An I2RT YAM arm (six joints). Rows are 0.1 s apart.
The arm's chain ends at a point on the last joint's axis. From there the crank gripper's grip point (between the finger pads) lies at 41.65 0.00 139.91 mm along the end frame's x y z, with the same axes.
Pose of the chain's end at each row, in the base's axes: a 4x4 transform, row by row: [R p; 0 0 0 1], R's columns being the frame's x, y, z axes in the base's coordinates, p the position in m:
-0.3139, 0.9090, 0.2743, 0.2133; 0.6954, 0.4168, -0.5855, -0.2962; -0.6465, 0.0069, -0.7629, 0.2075; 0, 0, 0, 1
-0.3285, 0.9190, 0.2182, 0.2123; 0.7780, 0.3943, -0.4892, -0.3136; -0.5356, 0.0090, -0.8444, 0.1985; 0, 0, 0, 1
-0.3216, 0.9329, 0.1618, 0.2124; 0.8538, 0.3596, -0.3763, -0.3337; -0.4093, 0.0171, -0.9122, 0.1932; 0, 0, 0, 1
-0.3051, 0.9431, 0.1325, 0.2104; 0.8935, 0.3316, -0.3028, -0.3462; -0.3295, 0.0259, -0.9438, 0.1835; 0, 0, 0, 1
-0.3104, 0.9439, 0.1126, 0.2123; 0.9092, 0.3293, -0.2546, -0.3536; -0.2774, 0.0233, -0.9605, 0.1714; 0, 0, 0, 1
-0.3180, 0.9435, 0.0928, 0.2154; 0.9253, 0.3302, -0.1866, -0.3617; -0.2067, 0.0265, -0.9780, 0.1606; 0, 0, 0, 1
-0.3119, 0.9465, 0.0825, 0.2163; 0.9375, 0.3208, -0.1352, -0.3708; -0.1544, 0.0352, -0.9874, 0.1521; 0, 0, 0, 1
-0.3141, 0.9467, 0.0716, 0.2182; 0.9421, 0.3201, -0.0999, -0.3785; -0.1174, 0.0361, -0.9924, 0.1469; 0, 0, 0, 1
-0.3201, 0.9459, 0.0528, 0.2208; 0.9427, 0.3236, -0.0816, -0.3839; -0.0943, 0.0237, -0.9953, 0.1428; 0, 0, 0, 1
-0.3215, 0.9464, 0.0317, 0.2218; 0.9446, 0.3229, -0.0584, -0.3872; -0.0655, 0.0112, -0.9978, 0.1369; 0, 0, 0, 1
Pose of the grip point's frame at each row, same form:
-0.3139, 0.9090, 0.2743, 0.2386; 0.6954, 0.4168, -0.5855, -0.3492; -0.6465, 0.0069, -0.7629, 0.0738; 0, 0, 0, 1
-0.3285, 0.9190, 0.2182, 0.2291; 0.7780, 0.3943, -0.4892, -0.3496; -0.5356, 0.0090, -0.8444, 0.0581; 0, 0, 0, 1
-0.3216, 0.9329, 0.1618, 0.2216; 0.8538, 0.3596, -0.3763, -0.3508; -0.4093, 0.0171, -0.9122, 0.0485; 0, 0, 0, 1
-0.3051, 0.9431, 0.1325, 0.2162; 0.8935, 0.3316, -0.3028, -0.3514; -0.3295, 0.0259, -0.9438, 0.0377; 0, 0, 0, 1
-0.3104, 0.9439, 0.1126, 0.2151; 0.9092, 0.3293, -0.2546, -0.3514; -0.2774, 0.0233, -0.9605, 0.0255; 0, 0, 0, 1
-0.3180, 0.9435, 0.0928, 0.2151; 0.9253, 0.3302, -0.1866, -0.3493; -0.2067, 0.0265, -0.9780, 0.0152; 0, 0, 0, 1
-0.3119, 0.9465, 0.0825, 0.2149; 0.9375, 0.3208, -0.1352, -0.3507; -0.1544, 0.0352, -0.9874, 0.0075; 0, 0, 0, 1
-0.3141, 0.9467, 0.0716, 0.2151; 0.9421, 0.3201, -0.0999, -0.3532; -0.1174, 0.0361, -0.9924, 0.0032; 0, 0, 0, 1
-0.3201, 0.9459, 0.0528, 0.2149; 0.9427, 0.3236, -0.0816, -0.3561; -0.0943, 0.0237, -0.9953, -0.0004; 0, 0, 0, 1
-0.3215, 0.9464, 0.0317, 0.2128; 0.9446, 0.3229, -0.0584, -0.3560; -0.0655, 0.0112, -0.9978, -0.0054; 0, 0, 0, 1

